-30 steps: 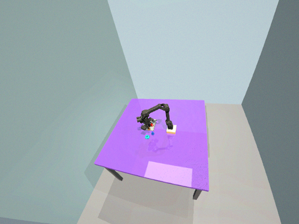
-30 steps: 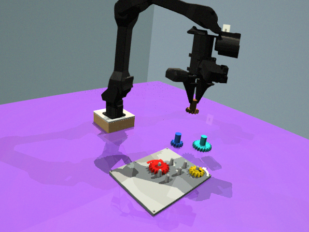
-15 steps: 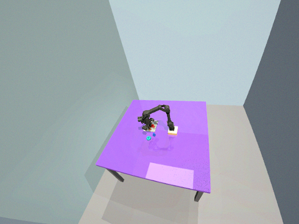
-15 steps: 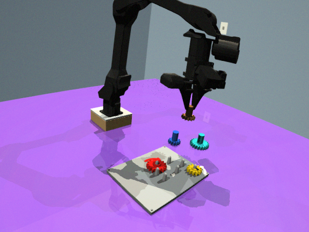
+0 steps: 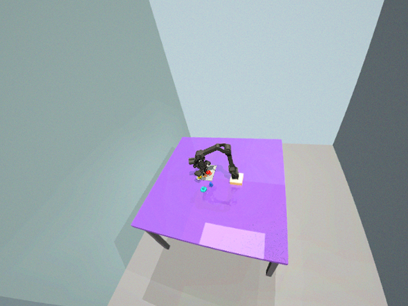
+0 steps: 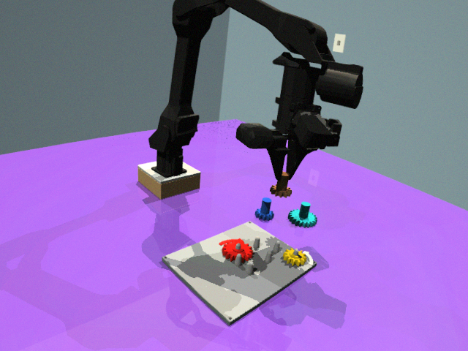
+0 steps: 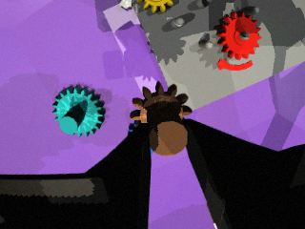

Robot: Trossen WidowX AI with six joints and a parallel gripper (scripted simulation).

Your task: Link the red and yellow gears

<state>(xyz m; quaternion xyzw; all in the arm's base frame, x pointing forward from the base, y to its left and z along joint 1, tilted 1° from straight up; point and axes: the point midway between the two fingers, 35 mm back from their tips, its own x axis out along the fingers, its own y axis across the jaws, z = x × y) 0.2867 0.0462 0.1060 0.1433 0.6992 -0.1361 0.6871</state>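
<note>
My gripper tip is now 11 cm to the left of the red gear, 10 cm above it and 1 cm short of it. The rest, counted from my gripper tip: blue gear 10 cm below, 5 cm behind, 4 cm to the left; then brown gear 1 cm below; then yellow gear 10 cm below, 8 cm ahead, 5 cm to the right.
</note>
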